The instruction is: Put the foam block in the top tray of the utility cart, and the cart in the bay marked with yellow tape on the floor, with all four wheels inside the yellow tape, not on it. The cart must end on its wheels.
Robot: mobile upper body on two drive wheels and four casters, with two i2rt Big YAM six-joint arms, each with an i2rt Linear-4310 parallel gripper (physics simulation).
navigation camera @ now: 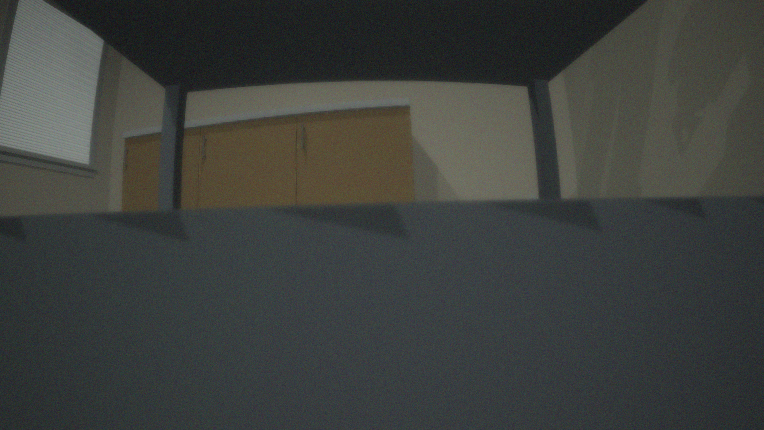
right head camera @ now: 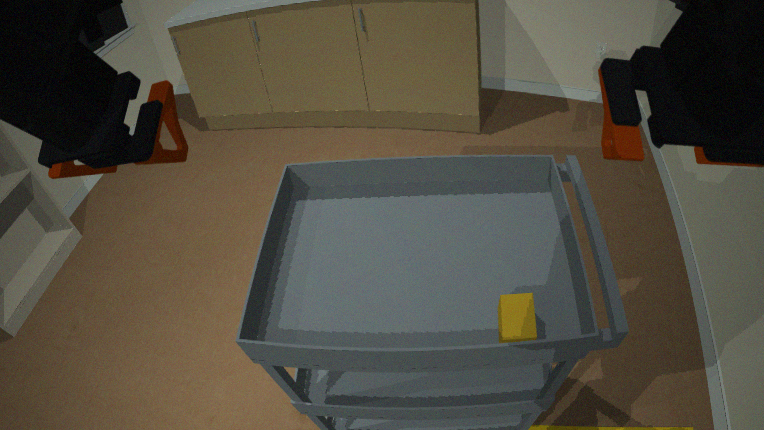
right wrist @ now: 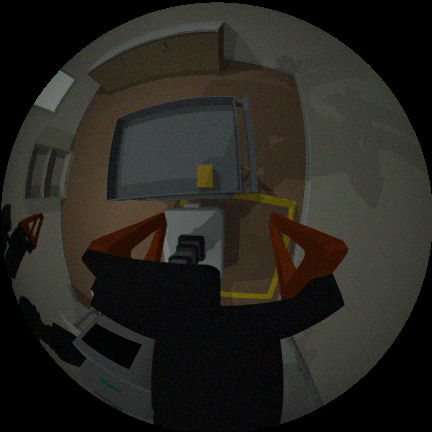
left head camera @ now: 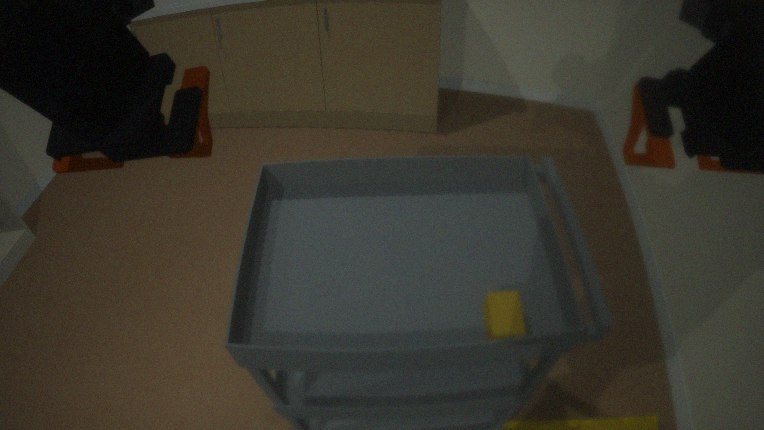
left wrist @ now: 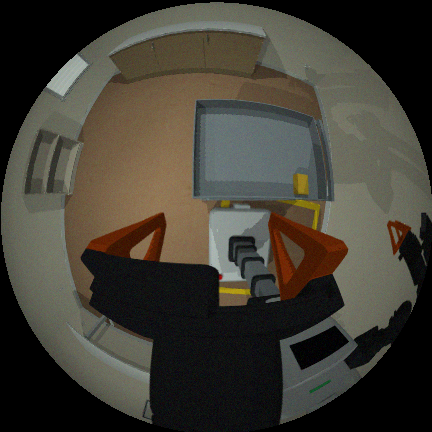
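Note:
The grey utility cart (left head camera: pixel 374 356) (right head camera: pixel 400 358) (left wrist: pixel 250 145) (right wrist: pixel 175 145) stands upright in front of me, handle at the picture's right. Its wheels are hidden. The yellow foam block (left head camera: pixel 505 315) (right head camera: pixel 516 317) (left wrist: pixel 301 184) (right wrist: pixel 205 176) lies in its top tray, in the near right corner. Yellow tape (left head camera: pixel 588 423) (right head camera: pixel 614 427) (left wrist: pixel 317 215) (right wrist: pixel 270 200) shows on the floor on my side of the cart. My left gripper (left head camera: pixel 141 138) (right head camera: pixel 125 146) (left wrist: pixel 216 218) and right gripper (left head camera: pixel 689 152) (right head camera: pixel 676 144) (right wrist: pixel 218 216) are open and empty, to either side above the cart.
My pale base (left wrist: pixel 218 225) (right wrist: pixel 215 225) stands over the taped bay, close to the cart. A wooden cabinet (left head camera: pixel 379 64) (right head camera: pixel 422 64) (navigation camera: pixel 352 160) stands at the back. A wall (left head camera: pixel 711 267) runs along the right. A shelf unit (right head camera: pixel 45 272) (left wrist: pixel 75 165) stands at the left.

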